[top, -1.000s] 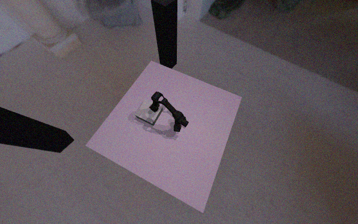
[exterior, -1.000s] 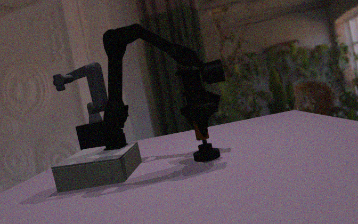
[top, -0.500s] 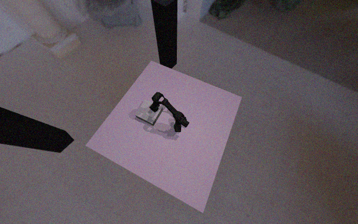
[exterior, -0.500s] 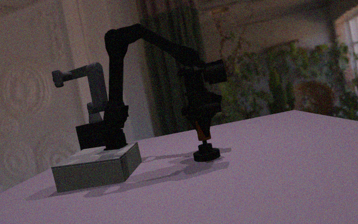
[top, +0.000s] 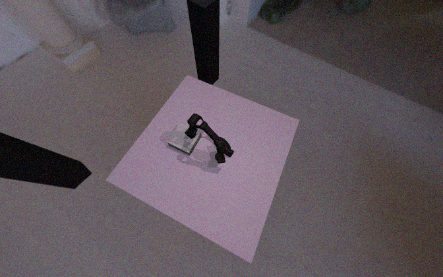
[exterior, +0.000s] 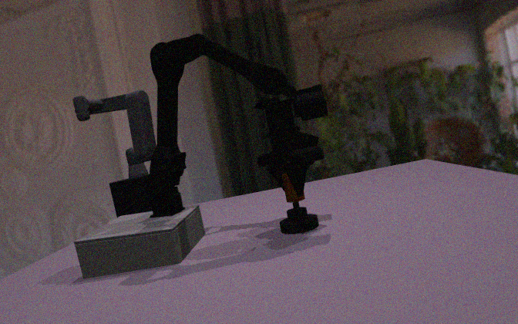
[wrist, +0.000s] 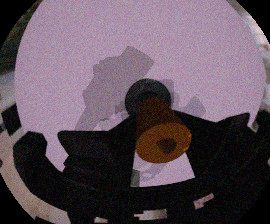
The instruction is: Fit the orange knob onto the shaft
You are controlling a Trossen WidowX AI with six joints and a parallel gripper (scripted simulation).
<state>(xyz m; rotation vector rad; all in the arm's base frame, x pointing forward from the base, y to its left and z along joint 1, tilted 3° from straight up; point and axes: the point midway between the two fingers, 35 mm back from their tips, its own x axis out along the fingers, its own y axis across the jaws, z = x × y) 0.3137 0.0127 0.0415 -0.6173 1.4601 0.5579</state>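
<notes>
The round pedestal lies 40 mm below my gripper tip. Also, from my gripper tip: orange knob 20 mm above.
</notes>
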